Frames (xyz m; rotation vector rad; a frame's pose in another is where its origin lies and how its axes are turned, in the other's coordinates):
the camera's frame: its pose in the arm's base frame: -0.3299 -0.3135 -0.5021 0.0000 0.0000 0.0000
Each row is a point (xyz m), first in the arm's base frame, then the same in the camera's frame.
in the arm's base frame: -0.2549 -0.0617 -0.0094
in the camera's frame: 0.0750 0.2518 0.4927
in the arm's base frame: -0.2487 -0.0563 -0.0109
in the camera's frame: 0.0812 0.2572 0.4912
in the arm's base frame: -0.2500 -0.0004 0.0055
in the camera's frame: 0.0799 0.3131 0.5076
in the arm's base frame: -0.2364 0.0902 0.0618
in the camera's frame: 0.0935 0.4037 0.5639
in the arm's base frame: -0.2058 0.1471 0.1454
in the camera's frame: 0.1241 0.4606 0.6475
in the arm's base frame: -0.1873 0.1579 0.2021
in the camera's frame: 0.1426 0.4714 0.7042
